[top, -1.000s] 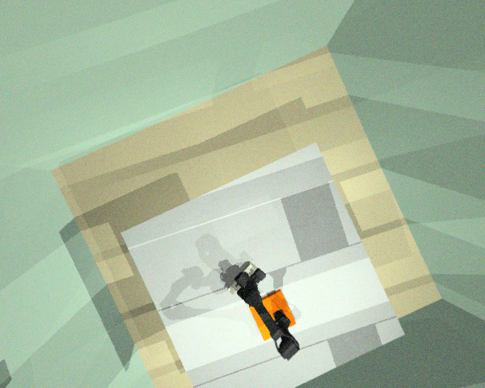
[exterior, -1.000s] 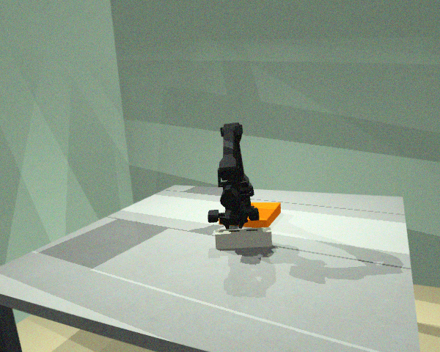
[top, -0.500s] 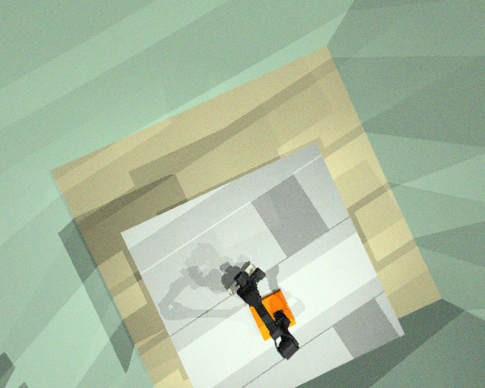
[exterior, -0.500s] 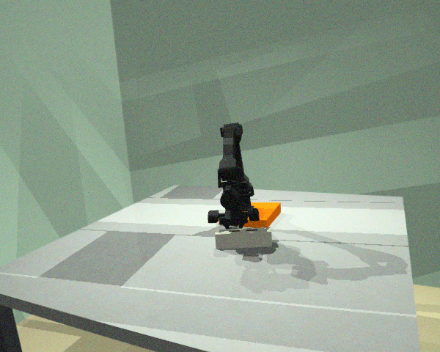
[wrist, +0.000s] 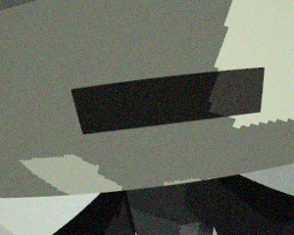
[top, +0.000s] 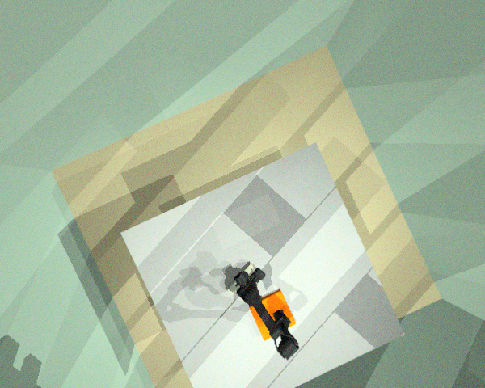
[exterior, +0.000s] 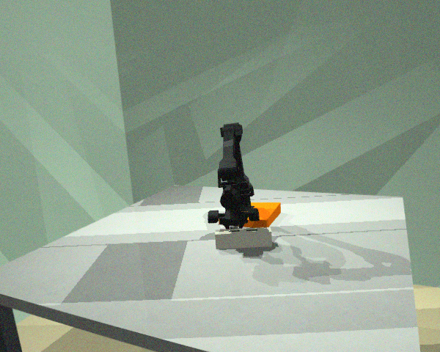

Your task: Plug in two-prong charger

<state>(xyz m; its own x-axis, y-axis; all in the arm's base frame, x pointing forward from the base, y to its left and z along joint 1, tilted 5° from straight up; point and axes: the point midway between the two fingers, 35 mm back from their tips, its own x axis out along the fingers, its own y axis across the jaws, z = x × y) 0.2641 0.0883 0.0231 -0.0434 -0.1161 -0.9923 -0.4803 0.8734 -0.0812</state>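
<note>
Now: gripper tip 2 cm short of the black two-prong charger, 1 cm to the right of it and 1 cm below it.
</note>
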